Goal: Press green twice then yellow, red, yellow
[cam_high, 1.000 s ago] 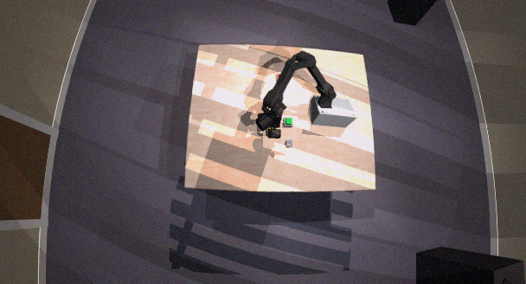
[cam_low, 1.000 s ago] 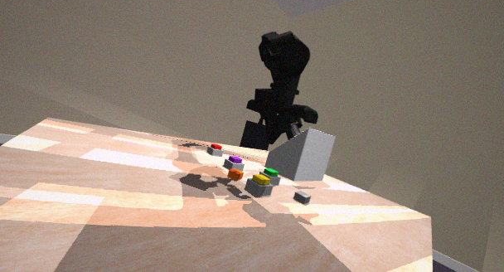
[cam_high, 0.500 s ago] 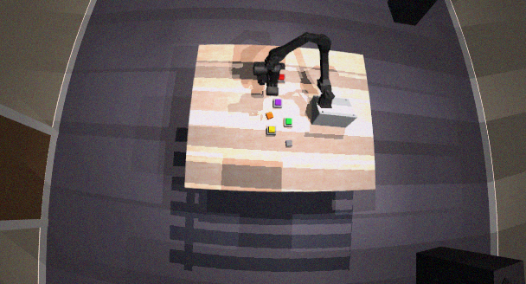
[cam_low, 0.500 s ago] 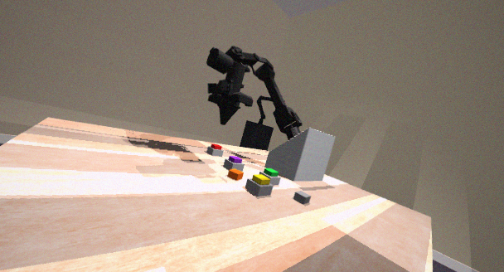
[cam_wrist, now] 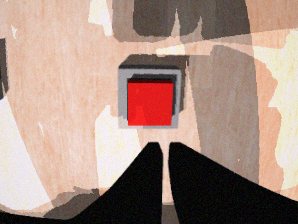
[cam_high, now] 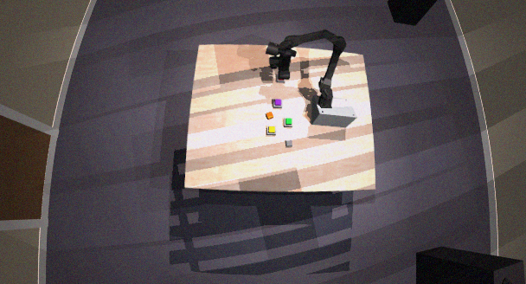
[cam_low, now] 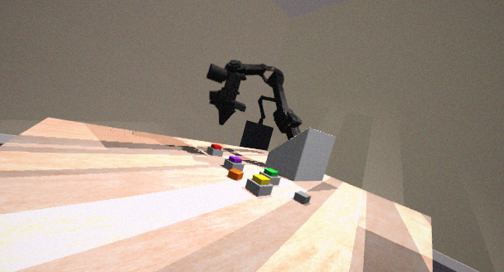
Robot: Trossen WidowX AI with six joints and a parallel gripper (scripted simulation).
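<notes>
The red button is 9 cm below my gripper tip and 1 cm behind it. The rest, counted from my gripper tip: orange block 23 cm to the left, 11 cm below, 7 cm ahead; then purple button 16 cm to the left, 9 cm below, 2 cm ahead; then green button 27 cm to the left, 9 cm below, 3 cm behind.
</notes>
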